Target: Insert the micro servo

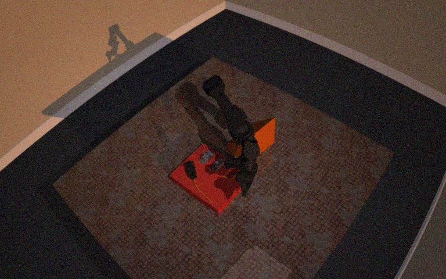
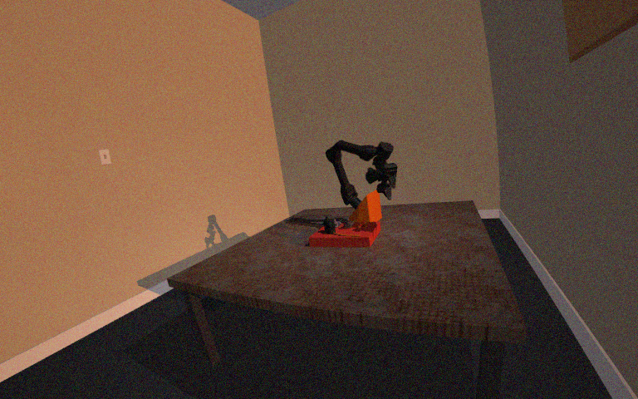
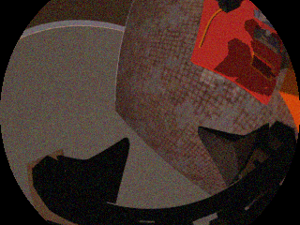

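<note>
Right now the red robot deck is 40 mm ahead of my gripper tip, 250 mm to the right of it and 190 mm below it.
</note>
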